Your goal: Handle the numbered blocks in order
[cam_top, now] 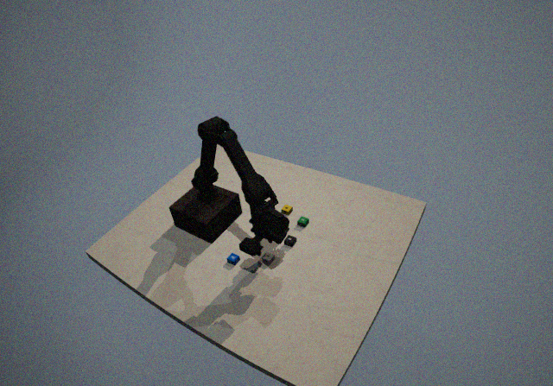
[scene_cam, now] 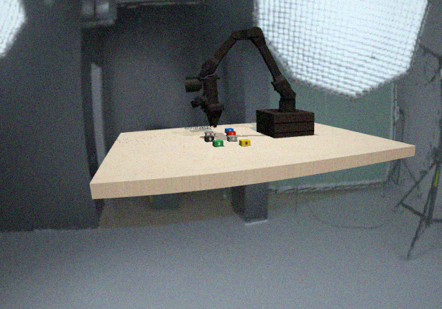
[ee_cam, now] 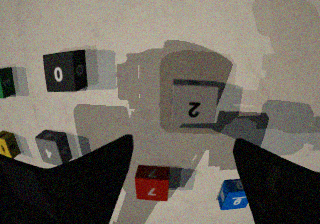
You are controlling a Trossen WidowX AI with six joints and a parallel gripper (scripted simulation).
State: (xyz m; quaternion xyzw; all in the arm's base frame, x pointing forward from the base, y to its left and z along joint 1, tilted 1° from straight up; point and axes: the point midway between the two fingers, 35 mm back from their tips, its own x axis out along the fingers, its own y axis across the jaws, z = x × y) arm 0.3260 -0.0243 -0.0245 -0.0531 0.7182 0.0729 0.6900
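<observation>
Now: the white block 3 cm below my gripper tip and 2 cm ahead of it. The rest, counted from my gripper tip: red block: 7 cm behind, 3 cm below, 1 cm to the left; blue block: 9 cm to the right, 8 cm behind, 3 cm below; grey block: 12 cm to the left, 7 cm behind, 3 cm below.
</observation>
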